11 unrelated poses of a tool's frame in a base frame.
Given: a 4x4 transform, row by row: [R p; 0 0 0 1], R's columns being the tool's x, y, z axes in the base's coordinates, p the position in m. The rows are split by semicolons.
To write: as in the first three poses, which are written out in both.
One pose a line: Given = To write
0.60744 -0.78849 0.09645 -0.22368; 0.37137 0.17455 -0.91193 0.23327; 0.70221 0.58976 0.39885 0.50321; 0 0 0 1 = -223.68 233.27 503.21 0.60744 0.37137 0.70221 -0.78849 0.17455 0.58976
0.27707 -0.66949 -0.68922 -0.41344; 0.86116 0.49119 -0.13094 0.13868; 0.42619 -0.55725 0.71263 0.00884; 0 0 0 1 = -413.44 138.68 8.84 0.27707 0.86116 0.42619 -0.66949 0.49119 -0.55725
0.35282 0.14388 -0.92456 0.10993; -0.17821 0.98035 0.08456 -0.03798; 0.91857 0.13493 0.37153 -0.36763; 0 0 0 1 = 109.93 -37.98 -367.63 0.35282 -0.17821 0.91857 0.14388 0.98035 0.13493
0.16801 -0.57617 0.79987 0.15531; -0.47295 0.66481 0.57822 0.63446; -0.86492 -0.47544 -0.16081 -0.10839; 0 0 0 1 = 155.31 634.46 -108.39 0.16801 -0.47295 -0.86492 -0.57617 0.66481 -0.47544
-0.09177 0.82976 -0.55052 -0.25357; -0.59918 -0.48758 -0.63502 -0.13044; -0.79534 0.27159 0.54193 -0.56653; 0 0 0 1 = -253.57 -130.44 -566.53 -0.09177 -0.59918 -0.79534 0.82976 -0.48758 0.27159
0.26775 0.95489 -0.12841 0.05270; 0.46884 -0.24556 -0.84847 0.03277; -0.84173 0.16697 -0.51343 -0.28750; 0 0 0 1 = 52.70 32.77 -287.50 0.26775 0.46884 -0.84173 0.95489 -0.24556 0.16697
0.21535 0.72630 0.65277 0.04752; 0.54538 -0.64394 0.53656 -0.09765; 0.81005 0.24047 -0.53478 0.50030; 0 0 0 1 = 47.52 -97.65 500.30 0.21535 0.54538 0.81005 0.72630 -0.64394 0.24047
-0.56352 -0.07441 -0.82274 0.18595; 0.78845 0.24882 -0.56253 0.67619; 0.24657 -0.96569 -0.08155 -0.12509; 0 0 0 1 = 185.95 676.19 -125.09 -0.56352 0.78845 0.24657 -0.07441 0.24882 -0.96569
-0.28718 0.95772 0.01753 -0.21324; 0.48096 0.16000 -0.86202 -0.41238; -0.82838 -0.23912 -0.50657 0.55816; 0 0 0 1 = -213.24 -412.38 558.16 -0.28718 0.48096 -0.82838 0.95772 0.16000 -0.23912
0.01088 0.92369 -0.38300 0.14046; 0.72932 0.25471 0.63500 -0.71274; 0.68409 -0.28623 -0.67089 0.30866; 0 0 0 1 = 140.46 -712.74 308.66 0.01088 0.72932 0.68409 0.92369 0.25471 -0.28623
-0.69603 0.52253 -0.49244 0.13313; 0.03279 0.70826 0.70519 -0.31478; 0.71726 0.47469 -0.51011 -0.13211; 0 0 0 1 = 133.13 -314.78 -132.11 -0.69603 0.03279 0.71726 0.52253 0.70826 0.47469
